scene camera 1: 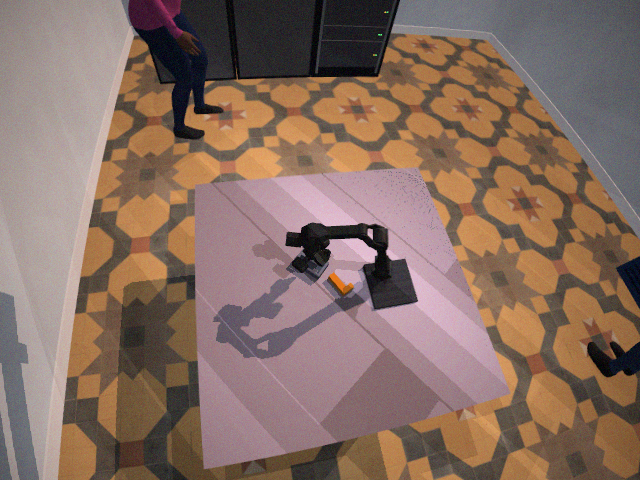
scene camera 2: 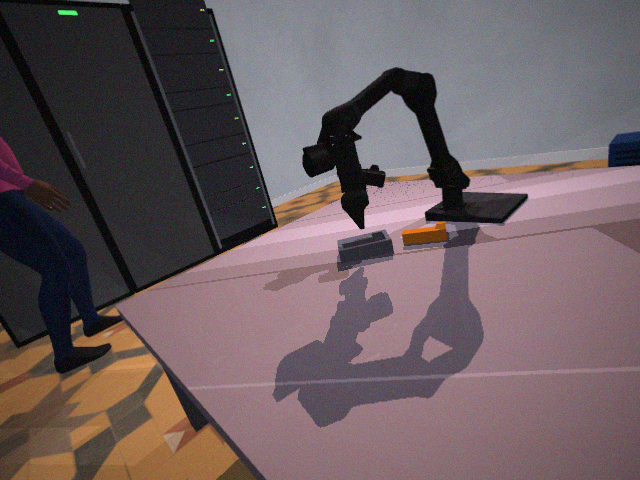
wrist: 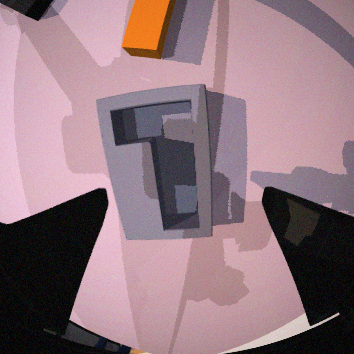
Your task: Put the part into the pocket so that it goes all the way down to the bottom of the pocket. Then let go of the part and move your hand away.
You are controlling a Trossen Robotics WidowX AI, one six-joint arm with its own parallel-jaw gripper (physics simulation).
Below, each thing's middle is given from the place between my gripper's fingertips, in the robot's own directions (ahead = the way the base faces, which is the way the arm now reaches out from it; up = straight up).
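A grey pocket block (wrist: 156,144) sits 20 mm behind my hand, 20 mm to the right of it and 70 mm below it. Going by their middles, this block is the nearest to my hand of the things named here. The orange L-shaped part (wrist: 144,36), for its part, is 80 mm below my hand, 110 mm behind it and 120 mm to the left of it.
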